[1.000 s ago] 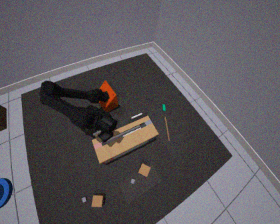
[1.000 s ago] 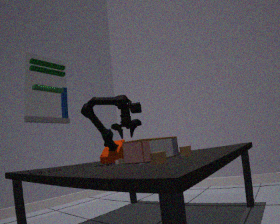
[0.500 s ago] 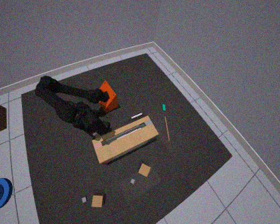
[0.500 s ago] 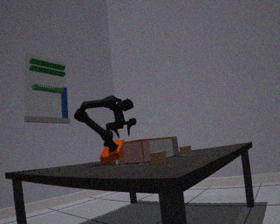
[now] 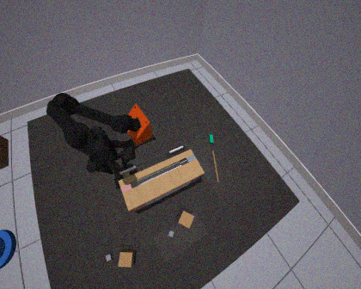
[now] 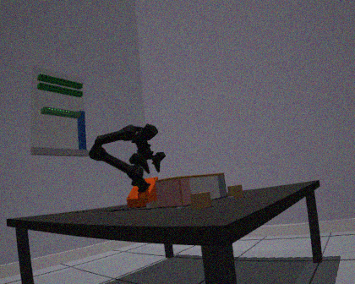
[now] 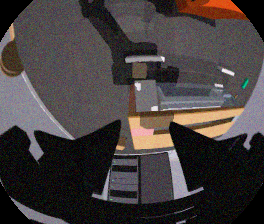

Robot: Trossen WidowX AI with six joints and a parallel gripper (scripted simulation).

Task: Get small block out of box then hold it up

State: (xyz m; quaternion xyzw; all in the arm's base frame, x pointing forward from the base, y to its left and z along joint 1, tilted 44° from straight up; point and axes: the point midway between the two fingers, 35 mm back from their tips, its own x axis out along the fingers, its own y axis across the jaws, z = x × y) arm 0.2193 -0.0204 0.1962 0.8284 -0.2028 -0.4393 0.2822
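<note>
The small tan block lies 150 mm below my gripper tip and 20 mm behind it. Also, from my gripper tip: tan box: 170 mm to the left, 100 mm below, 60 mm ahead; then thin wooden stick: 490 mm to the left, 160 mm below, 140 mm ahead.
</note>
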